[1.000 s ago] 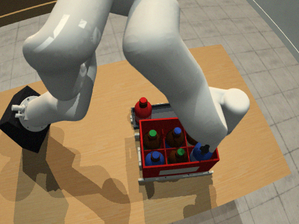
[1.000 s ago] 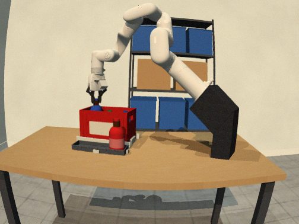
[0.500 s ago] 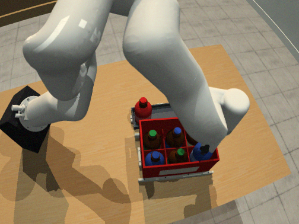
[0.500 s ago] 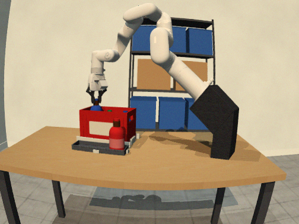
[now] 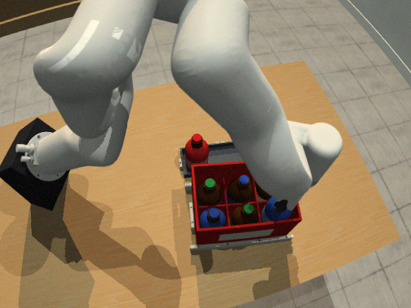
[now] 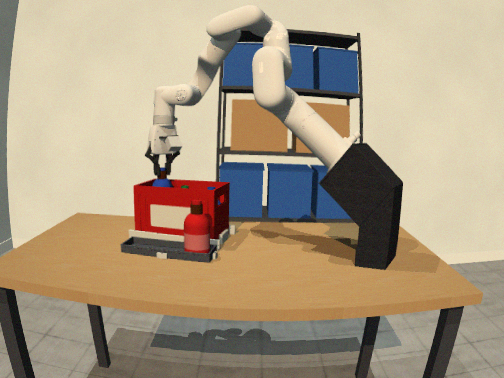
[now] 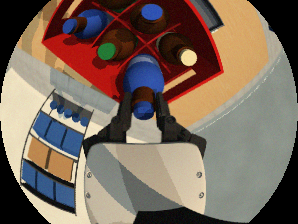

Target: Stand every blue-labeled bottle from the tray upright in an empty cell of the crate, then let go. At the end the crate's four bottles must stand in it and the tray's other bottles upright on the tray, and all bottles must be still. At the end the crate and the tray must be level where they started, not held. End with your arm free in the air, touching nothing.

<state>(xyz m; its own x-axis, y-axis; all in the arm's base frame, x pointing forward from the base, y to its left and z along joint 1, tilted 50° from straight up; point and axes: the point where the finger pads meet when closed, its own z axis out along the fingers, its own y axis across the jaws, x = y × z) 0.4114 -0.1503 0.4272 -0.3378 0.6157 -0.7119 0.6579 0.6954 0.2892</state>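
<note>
My hand is 60 mm past the red crate, 70 mm to the right of it and 130 mm above it. Round my hand: red-labeled bottle (100 mm behind, 290 mm to the left, 130 mm below); then dark tray (10 mm behind, 260 mm to the left, 200 mm below).
</note>
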